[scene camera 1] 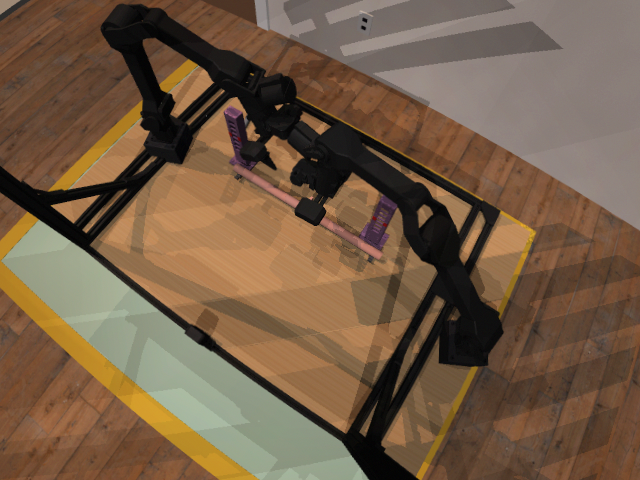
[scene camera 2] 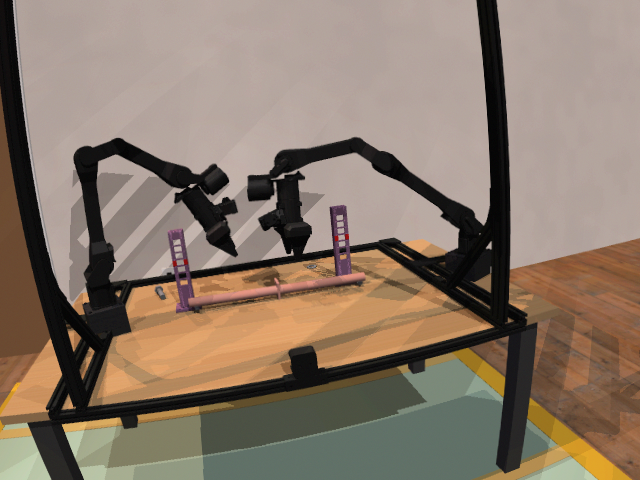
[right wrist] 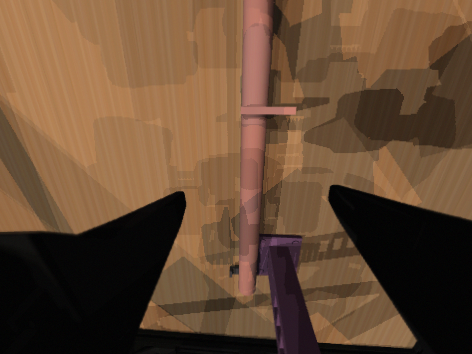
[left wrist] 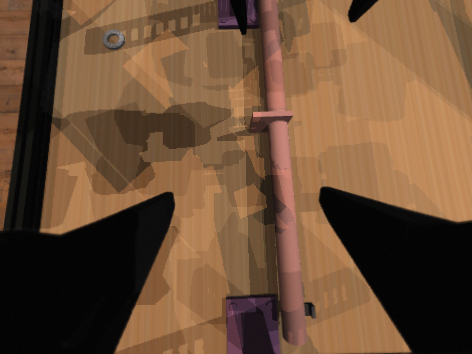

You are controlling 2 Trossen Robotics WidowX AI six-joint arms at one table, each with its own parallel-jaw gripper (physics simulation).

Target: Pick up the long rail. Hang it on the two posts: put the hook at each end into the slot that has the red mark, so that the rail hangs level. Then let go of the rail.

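Places are measured from the left arm's base along level axes (x left, y back, z up), in metres.
Pixels of known places: left gripper, fingertip midpoint: point(scene camera 1: 286, 157) point(scene camera 2: 235, 252) point(left wrist: 246, 196); right gripper, fingertip midpoint: point(scene camera 1: 322, 204) point(scene camera 2: 293, 257) point(right wrist: 255, 195) point(left wrist: 296, 24); left arm's base, origin of the base link: point(scene camera 1: 164, 133) point(scene camera 2: 102, 304); right arm's base, origin of the base link: point(scene camera 1: 468, 342).
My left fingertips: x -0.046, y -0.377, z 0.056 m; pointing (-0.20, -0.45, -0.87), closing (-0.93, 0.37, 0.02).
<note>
For each thing: its top centre in the pictures, then the offset to it from my left fingertips.
- long pink rail, middle of its top: point(right wrist: 260, 110) point(left wrist: 278, 113) point(scene camera 2: 276, 281) point(scene camera 1: 306, 204) dy -0.071, dx -0.079, dz -0.084 m
- purple left post, middle of its top: point(scene camera 1: 232, 112) point(scene camera 2: 175, 230) dy +0.145, dx +0.047, dz +0.085 m
- right post, middle of its top: point(scene camera 1: 389, 201) point(scene camera 2: 337, 206) dy -0.267, dx -0.115, dz +0.085 m
- grey ring, middle of its top: point(left wrist: 113, 38) dy -0.286, dx +0.074, dz -0.128 m
- small grey bolt-like part, middle of its top: point(scene camera 2: 159, 288) dy +0.179, dx +0.200, dz -0.106 m
The long pink rail point(scene camera 1: 273, 190) point(scene camera 2: 237, 295) point(left wrist: 280, 150) point(right wrist: 251, 200) lies low along the table in front of the feet of the purple left post point(scene camera 1: 235, 131) point(scene camera 2: 175, 233) point(left wrist: 252, 302) and right post point(scene camera 1: 382, 217) point(scene camera 2: 338, 209) point(right wrist: 290, 300). Its dark end hooks point(left wrist: 311, 310) point(right wrist: 234, 271) stick out on the side away from the posts. Both posts stand upright; their red-marked slots hold no hook. My left gripper point(scene camera 2: 233, 253) point(left wrist: 246, 196) and right gripper point(scene camera 2: 295, 253) point(right wrist: 257, 192) are open and empty, above the rail and between the posts.
A grey ring point(left wrist: 106, 40) lies on the table behind the rail. A small grey bolt-like part point(scene camera 2: 160, 292) lies left of the left post. Black frame beams edge the table, with a black box point(scene camera 2: 303, 361) at the front beam. The two arms' wrists are close together.
</note>
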